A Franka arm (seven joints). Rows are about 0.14 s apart.
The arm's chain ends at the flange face. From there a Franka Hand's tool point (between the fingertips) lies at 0.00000 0.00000 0.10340 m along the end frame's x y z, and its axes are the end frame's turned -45 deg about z.
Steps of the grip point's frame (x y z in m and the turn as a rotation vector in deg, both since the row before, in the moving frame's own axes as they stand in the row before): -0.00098, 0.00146, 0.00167, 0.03, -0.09, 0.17; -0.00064, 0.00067, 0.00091, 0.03, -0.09, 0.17; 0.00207, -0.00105, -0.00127, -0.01, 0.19, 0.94; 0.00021, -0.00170, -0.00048, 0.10, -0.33, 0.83; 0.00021, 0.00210, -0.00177, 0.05, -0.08, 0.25; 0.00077, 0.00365, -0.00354, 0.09, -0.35, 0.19; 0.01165, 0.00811, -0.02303, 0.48, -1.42, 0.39
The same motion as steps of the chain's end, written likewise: 0.00049, 0.00165, 0.00167, -0.04, -0.08, 0.17; 0.00017, 0.00085, 0.00091, -0.04, -0.08, 0.17; 0.00046, -0.00198, -0.00127, 0.13, 0.14, 0.94; -0.00050, -0.00164, -0.00048, -0.16, -0.30, 0.83; 0.00180, 0.00130, -0.00177, -0.02, -0.09, 0.25; 0.00369, 0.00171, -0.00354, -0.18, -0.31, 0.19; 0.01640, -0.00369, -0.02299, -0.66, -1.34, 0.39
